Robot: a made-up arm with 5 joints.
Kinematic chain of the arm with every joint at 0, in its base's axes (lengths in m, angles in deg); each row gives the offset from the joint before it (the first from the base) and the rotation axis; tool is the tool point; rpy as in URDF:
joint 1: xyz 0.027 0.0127 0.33 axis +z
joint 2: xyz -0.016 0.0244 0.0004 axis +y
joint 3: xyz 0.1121 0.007 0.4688 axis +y
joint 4: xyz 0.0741 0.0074 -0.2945 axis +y
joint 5: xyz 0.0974 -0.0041 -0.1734 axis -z
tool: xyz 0.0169 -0.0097 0.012 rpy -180 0 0
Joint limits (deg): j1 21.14..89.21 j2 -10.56..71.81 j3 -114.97..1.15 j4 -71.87..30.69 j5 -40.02..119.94
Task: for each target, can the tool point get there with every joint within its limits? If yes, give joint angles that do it. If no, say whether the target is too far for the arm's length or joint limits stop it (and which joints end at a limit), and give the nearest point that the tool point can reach.
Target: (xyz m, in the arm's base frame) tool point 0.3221 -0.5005 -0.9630
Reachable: no: too far | nearest point 0.3273 0.1499 -0.1101 | short by 1.073 m
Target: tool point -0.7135 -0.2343 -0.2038
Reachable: no: joint limits stop it (at a limit: joint 1, joint 2, joint 5) | nearest point -0.0102 0.0841 0.0572 | short by 0.815 m
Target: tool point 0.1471 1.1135 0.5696
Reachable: no: too far | nearest point 0.1256 0.9168 0.5275 | short by 0.202 m
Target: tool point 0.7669 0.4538 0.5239
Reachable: yes | joints 29.40 49.91 -105.42 -34.32 105.69
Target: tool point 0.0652 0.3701 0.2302
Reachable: yes | joints 81.08 26.83 -9.30 -15.26 89.38
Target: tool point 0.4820 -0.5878 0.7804
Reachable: no: joint limits stop it (at a limit: joint 1, joint 2, joint 4) | nearest point 0.3607 0.1581 0.7559 | short by 0.756 m
